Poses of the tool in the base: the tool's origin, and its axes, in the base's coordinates. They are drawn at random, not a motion.
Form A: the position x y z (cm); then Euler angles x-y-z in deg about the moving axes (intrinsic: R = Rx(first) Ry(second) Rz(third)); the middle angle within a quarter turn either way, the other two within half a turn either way.
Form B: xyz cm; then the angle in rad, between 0 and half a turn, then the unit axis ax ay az. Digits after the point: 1 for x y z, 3 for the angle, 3 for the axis.
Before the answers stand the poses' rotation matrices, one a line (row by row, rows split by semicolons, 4 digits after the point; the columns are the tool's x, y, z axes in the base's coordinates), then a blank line. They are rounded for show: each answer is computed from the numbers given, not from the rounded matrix.
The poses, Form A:
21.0 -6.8 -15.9 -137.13 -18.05 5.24
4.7 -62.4 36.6 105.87 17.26 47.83
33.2 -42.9 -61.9 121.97 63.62 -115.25
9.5 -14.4 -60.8 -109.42 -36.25 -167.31
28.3 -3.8 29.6 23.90 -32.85 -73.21
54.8 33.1 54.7 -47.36 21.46 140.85
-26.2 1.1 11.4 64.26 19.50 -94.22
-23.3 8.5 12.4 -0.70 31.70 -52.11
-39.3 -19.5 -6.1 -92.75 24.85 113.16
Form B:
0.9468 -0.0868 -0.3098; 0.1430 -0.7491 0.6469; -0.2883 -0.6568 -0.6968
0.6411 -0.7078 0.2967; -0.0111 -0.3951 -0.9186; 0.7674 0.5856 -0.2611
-0.1895 0.4019 0.8959; 0.1547 0.9132 -0.3769; -0.9696 0.0671 -0.2353
-0.7867 0.1772 -0.5913; -0.4710 0.4469 0.7606; 0.3990 0.8769 -0.2681
0.2427 0.8043 -0.5424; -0.9388 0.0537 -0.3404; -0.2446 0.5918 0.7681
-0.7217 -0.5876 0.3659; 0.6364 -0.3554 0.6846; -0.2723 0.7269 0.6304
-0.0694 0.9401 0.3338; -0.4552 0.2679 -0.8491; -0.8877 -0.2109 0.4094
0.5225 0.6715 0.5255; -0.7931 0.6090 0.0104; -0.3131 -0.4222 0.8507
-0.3569 -0.8343 0.4202; 0.1210 0.4048 0.9064; -0.9263 0.3743 -0.0435

21.0 -6.8 -15.9 2.418 -0.985 -0.016 0.174
4.7 -62.4 36.6 2.103 0.873 -0.273 0.404
33.2 -42.9 -61.9 1.829 0.230 0.965 -0.128
9.5 -14.4 -60.8 2.505 0.098 -0.833 -0.545
28.3 -3.8 29.6 1.539 0.466 -0.149 -0.872
54.8 33.1 54.7 2.379 0.031 0.462 0.886
-26.2 1.1 11.4 1.768 0.325 0.623 -0.711
-23.3 8.5 12.4 1.057 -0.248 0.481 -0.841
-39.3 -19.5 -6.1 2.092 -0.307 0.776 0.551

